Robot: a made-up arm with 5 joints.
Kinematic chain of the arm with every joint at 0, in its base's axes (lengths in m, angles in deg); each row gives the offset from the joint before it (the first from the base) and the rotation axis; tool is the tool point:
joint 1: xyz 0 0 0.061 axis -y
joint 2: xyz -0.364 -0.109 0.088 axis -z
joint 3: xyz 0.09 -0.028 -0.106 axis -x
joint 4: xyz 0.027 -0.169 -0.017 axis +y
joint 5: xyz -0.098 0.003 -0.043 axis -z
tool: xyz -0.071 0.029 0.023
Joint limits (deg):
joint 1: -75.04..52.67
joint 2: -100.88..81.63
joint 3: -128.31..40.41
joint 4: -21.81..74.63
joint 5: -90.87..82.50
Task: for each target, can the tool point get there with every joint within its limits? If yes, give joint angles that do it. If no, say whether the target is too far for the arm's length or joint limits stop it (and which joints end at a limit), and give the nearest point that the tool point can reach.
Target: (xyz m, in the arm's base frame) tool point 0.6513 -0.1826 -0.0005
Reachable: no: joint limits stop it (at a limit: joint 1, joint 4, joint 5) | nearest point 0.1304 -0.1343 0.2618 | short by 0.585 m
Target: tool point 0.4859 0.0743 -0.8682
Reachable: no: too far | nearest point -0.0050 -0.0443 -0.3982 | short by 0.690 m
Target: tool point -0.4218 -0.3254 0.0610
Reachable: yes | joints -18.03 -0.38 -14.62 -8.83 -57.69
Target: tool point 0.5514 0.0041 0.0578
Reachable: no: joint limits stop it (at a limit: joint 1, joint 4, joint 5) | nearest point 0.1297 -0.0646 0.2653 | short by 0.475 m
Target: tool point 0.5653 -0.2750 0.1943
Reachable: no: joint limits stop it (at a limit: joint 1, joint 4, joint 5) | nearest point 0.1428 -0.1779 0.3123 | short by 0.449 m
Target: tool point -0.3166 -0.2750 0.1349
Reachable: yes | joints -41.40 -31.96 -66.25 43.22 -37.69
